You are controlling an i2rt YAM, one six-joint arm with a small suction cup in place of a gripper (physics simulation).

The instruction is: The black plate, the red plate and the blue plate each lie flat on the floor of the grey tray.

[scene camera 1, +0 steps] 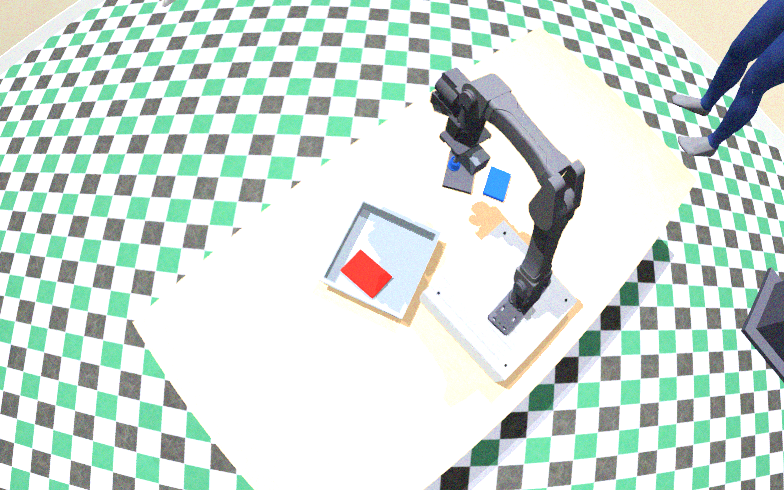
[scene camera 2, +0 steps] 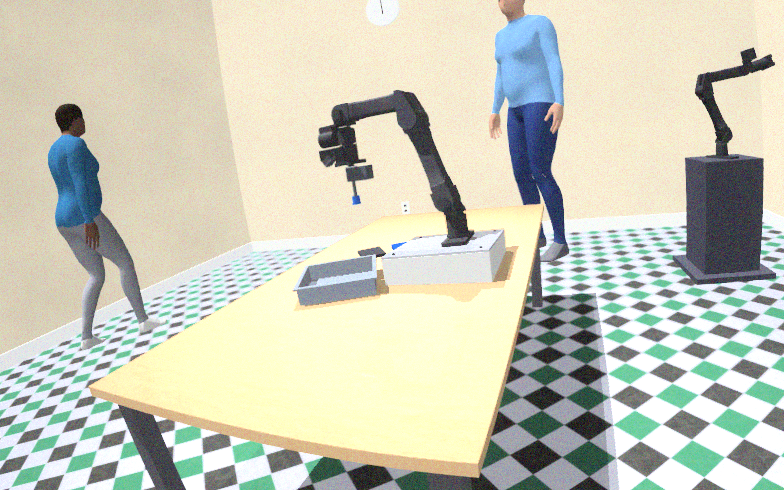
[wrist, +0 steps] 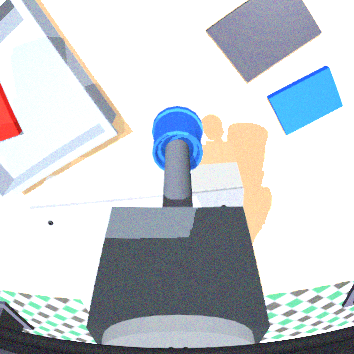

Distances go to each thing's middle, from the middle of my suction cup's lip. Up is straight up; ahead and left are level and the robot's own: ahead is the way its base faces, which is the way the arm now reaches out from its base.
I see my suction cup 2 cm short of the black plate [wrist: 253, 43], 11 cm to the left of it and 21 cm above it. Also, from my suction cup: grey tray [scene camera 1: 402, 246]: 1 cm behind, 24 cm to the left, 19 cm below; blue plate [wrist: 310, 97]: 8 cm behind, 16 cm to the right, 21 cm below; red plate [scene camera 1: 370, 277]: 1 cm behind, 29 cm to the left, 20 cm below.
